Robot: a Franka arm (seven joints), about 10 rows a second.
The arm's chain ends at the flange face. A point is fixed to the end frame.
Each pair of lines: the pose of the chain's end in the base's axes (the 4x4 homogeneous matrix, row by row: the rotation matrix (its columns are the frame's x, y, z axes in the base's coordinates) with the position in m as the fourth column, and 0 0 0 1 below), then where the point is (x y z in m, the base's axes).
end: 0.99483, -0.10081, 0.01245, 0.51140; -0.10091, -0.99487, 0.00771, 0.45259; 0.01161, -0.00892, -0.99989, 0.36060; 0, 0, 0, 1
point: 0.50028 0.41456 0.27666
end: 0.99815, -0.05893, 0.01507, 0.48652; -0.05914, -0.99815, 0.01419, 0.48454; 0.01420, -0.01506, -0.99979, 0.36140; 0, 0, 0, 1
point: 0.47725 0.44658 0.27720
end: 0.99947, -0.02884, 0.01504, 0.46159; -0.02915, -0.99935, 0.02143, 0.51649; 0.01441, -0.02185, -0.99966, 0.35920; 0, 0, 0, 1
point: 0.45351 0.47884 0.27474
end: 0.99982, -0.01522, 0.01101, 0.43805; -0.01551, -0.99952, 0.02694, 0.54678; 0.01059, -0.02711, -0.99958, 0.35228; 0, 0, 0, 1
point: 0.43017 0.50948 0.26765
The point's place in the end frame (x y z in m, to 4 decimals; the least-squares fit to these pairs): -0.0082 0.0397 0.0835
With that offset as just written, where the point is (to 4 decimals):
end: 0.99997, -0.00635, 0.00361, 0.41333; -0.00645, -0.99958, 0.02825, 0.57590; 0.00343, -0.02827, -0.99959, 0.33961; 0, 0, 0, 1
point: 0.4052 0.5386 0.2550
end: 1.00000, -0.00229, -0.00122, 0.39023; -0.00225, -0.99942, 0.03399, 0.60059; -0.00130, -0.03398, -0.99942, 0.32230; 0, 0, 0, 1
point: 0.3818 0.5638 0.2375
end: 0.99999, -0.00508, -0.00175, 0.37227; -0.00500, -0.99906, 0.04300, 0.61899; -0.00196, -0.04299, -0.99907, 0.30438; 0, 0, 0, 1
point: 0.3637 0.5830 0.2193
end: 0.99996, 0.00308, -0.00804, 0.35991; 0.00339, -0.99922, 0.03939, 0.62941; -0.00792, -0.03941, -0.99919, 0.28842; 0, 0, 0, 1
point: 0.3512 0.5930 0.2035
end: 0.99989, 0.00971, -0.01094, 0.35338; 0.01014, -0.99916, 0.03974, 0.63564; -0.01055, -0.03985, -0.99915, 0.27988; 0, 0, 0, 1
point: 0.3447 0.5992 0.1950
